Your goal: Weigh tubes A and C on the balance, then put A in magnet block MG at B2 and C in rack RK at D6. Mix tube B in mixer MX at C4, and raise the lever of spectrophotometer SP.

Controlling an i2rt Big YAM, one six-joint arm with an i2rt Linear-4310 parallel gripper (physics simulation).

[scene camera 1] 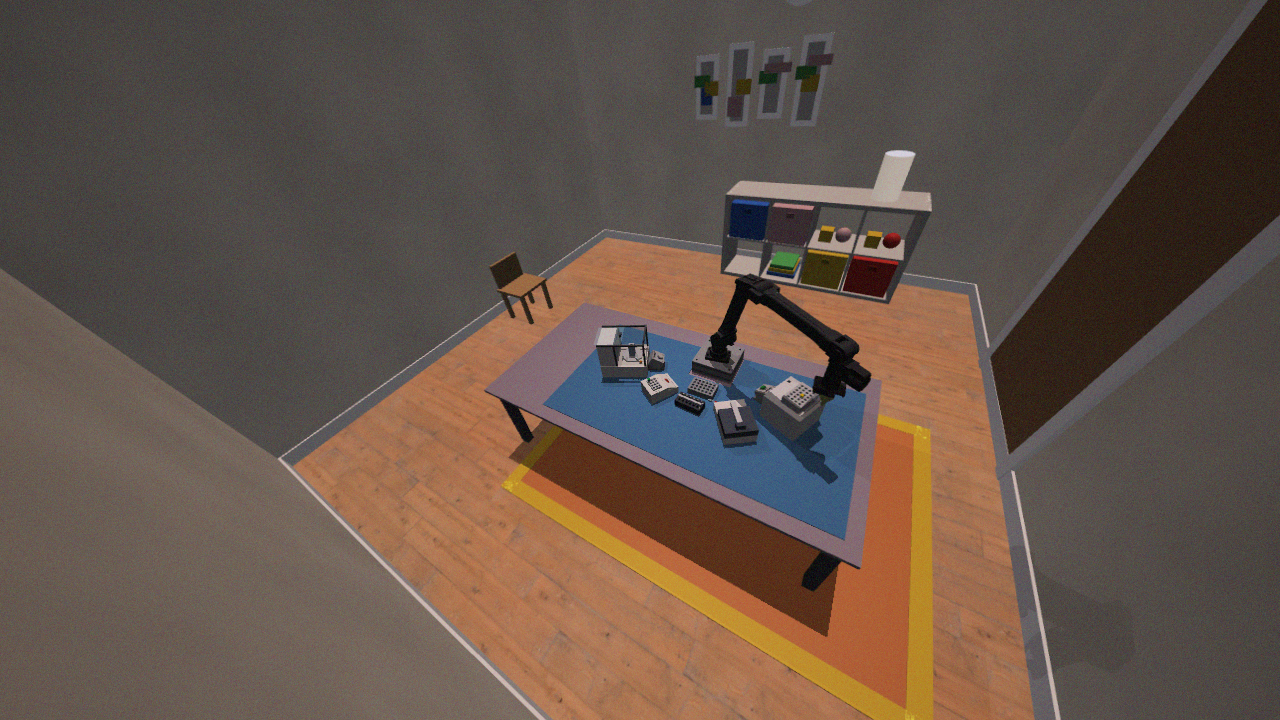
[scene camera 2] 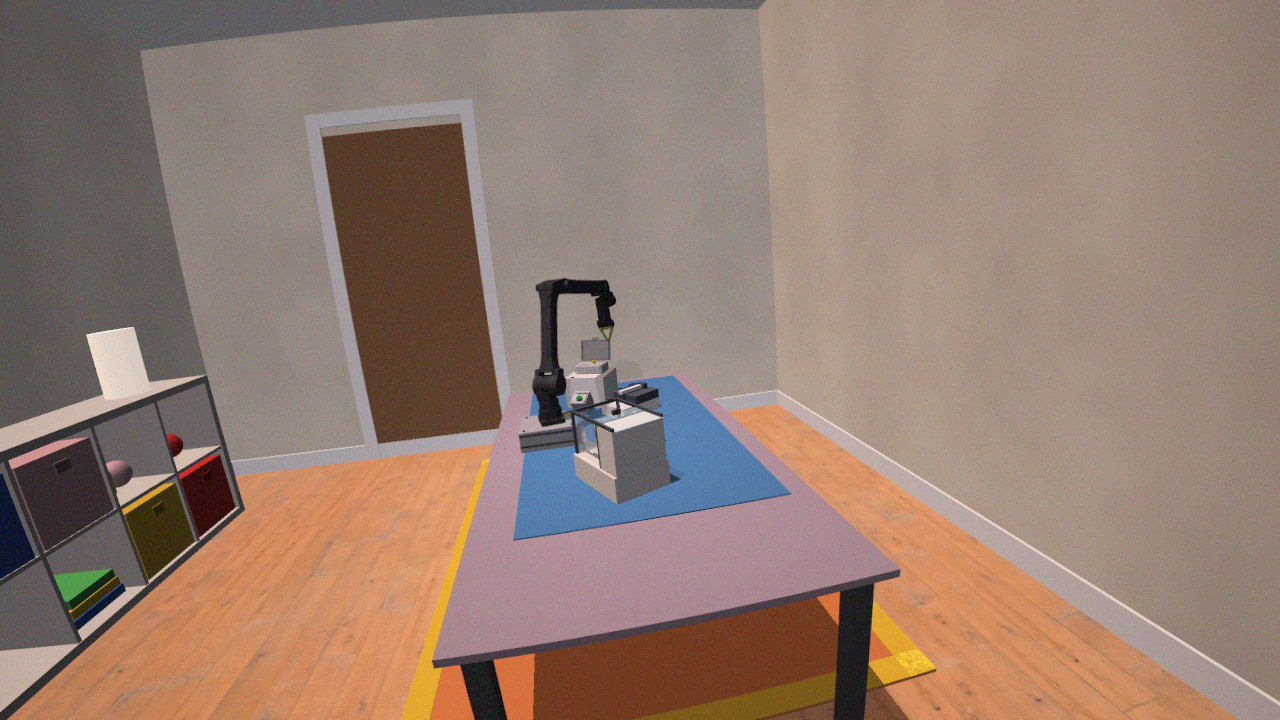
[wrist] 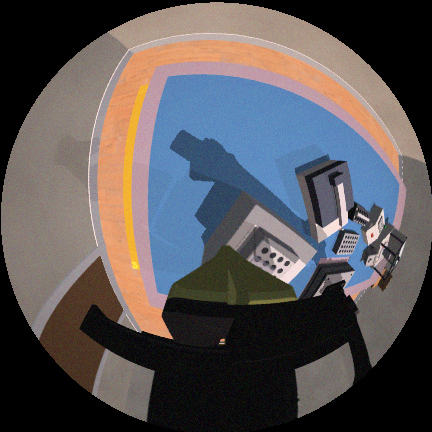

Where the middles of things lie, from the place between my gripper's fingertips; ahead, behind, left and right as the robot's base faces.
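I have my hand 1 cm past the spectrophotometer (scene camera 1: 736,422), 30 cm to the left of it and 20 cm above it. As for the glass-box balance (scene camera 2: 620,447), it is 92 cm to the right of my hand, 14 cm below it and 23 cm behind it.
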